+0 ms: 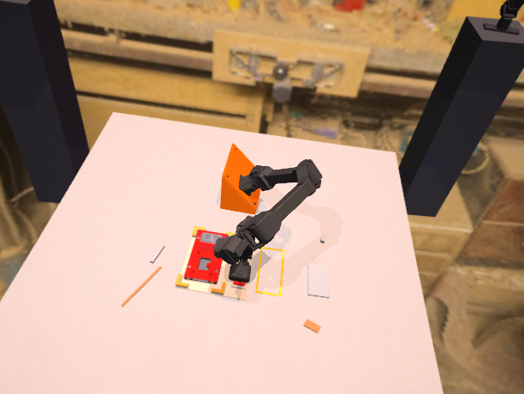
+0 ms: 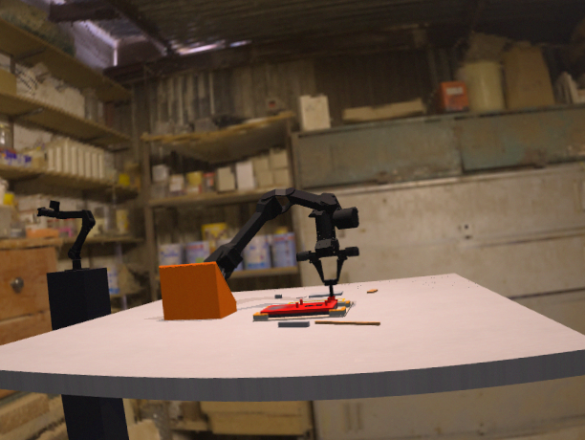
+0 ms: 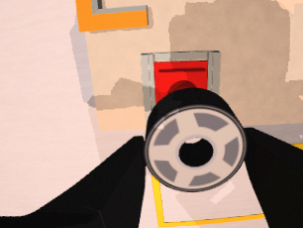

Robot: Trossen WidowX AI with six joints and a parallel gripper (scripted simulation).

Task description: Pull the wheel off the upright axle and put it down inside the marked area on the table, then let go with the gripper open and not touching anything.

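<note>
My gripper tip is now 40 mm above the upright axle. Round my gripper tip: wheel (right at my gripper tip); then orange tile (230 mm to the left, 140 mm ahead, 70 mm below); then grey bar (280 mm to the right, 90 mm behind, 70 mm below).
</note>
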